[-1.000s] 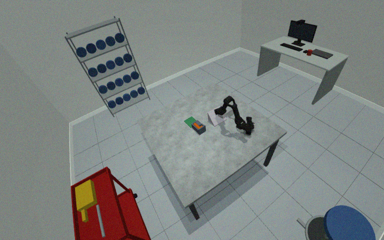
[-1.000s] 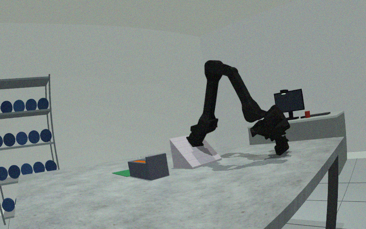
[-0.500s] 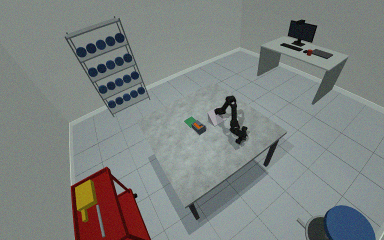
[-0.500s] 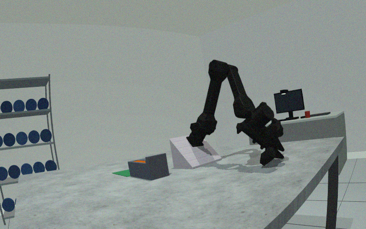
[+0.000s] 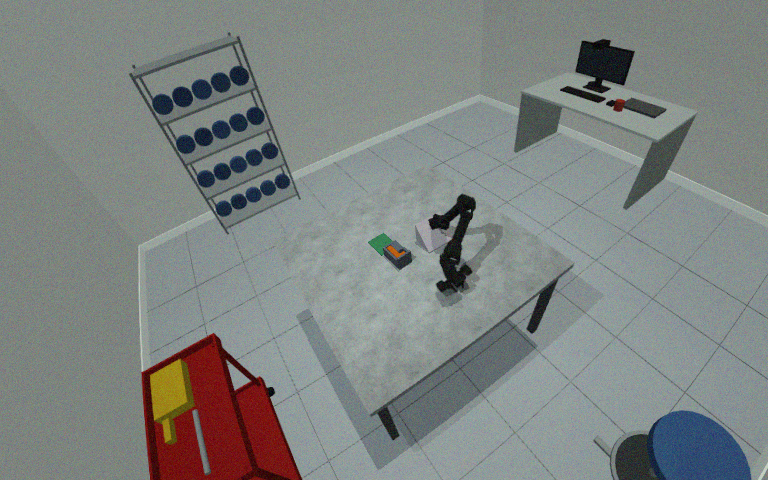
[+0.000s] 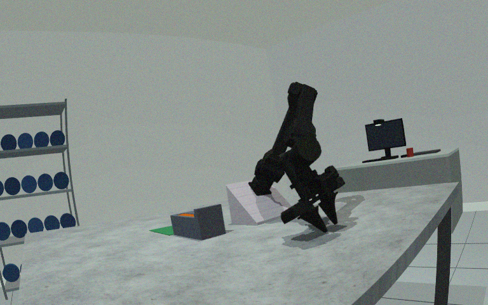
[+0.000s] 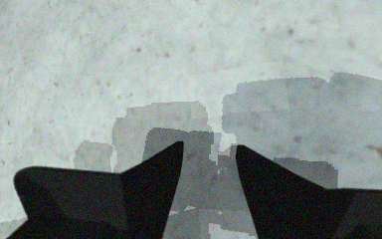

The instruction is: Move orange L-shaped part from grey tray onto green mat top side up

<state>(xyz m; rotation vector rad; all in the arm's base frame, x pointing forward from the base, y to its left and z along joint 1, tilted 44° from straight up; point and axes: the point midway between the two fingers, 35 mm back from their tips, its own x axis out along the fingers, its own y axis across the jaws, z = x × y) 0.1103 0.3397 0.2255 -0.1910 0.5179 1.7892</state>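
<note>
My gripper tip is now 17 cm short of the orange L-shaped part, 36 cm to the left of it and 4 cm below it. The rest, counted from my gripper tip: green mat 20 cm ahead, 53 cm to the right, 2 cm below.
</note>
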